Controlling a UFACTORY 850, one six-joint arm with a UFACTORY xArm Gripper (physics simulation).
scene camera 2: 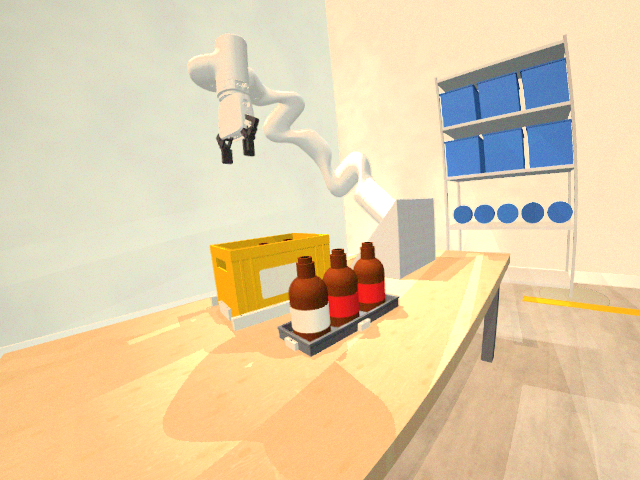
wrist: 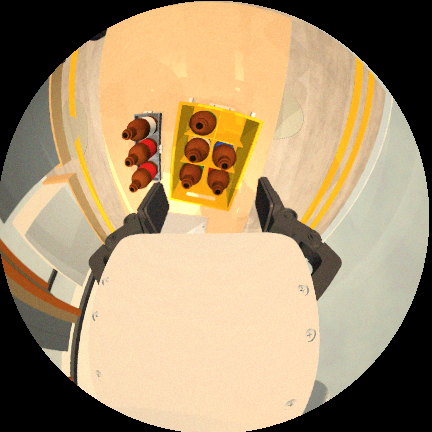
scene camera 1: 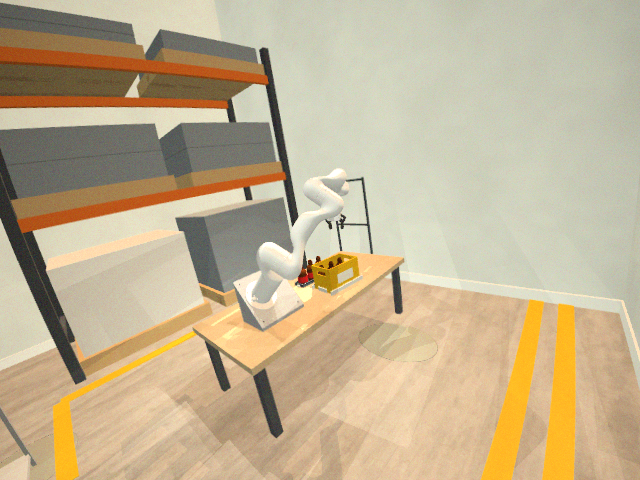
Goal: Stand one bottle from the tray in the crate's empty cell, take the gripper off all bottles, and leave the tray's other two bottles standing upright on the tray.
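Note:
Three brown bottles stand upright in a row on the dark tray (scene camera 2: 338,336) (wrist: 160,131): one with a white label (scene camera 2: 309,317) (wrist: 140,128), a middle one with a red label (scene camera 2: 342,304) (wrist: 142,151) and another red-labelled one (scene camera 2: 370,291) (wrist: 144,175) nearest the arm's base. The yellow crate (scene camera 1: 325,281) (scene camera 2: 248,279) (wrist: 210,202) stands beside the tray. It holds several brown bottles. Its empty cell (wrist: 235,126) is at the upper right in the wrist view, at the end away from the base. My gripper (scene camera 1: 336,226) (scene camera 2: 238,157) (wrist: 209,191) is open and empty, high above the crate, apart from all bottles.
The wooden table (scene camera 1: 232,335) (scene camera 2: 129,403) carries the arm's grey angled base (scene camera 1: 284,307) (scene camera 2: 416,237). Low pale strips (scene camera 2: 261,314) edge the crate's foot. A black frame stand (scene camera 1: 366,206) is behind the table. A large rack (scene camera 1: 276,118) stands behind at the left in scene camera 1.

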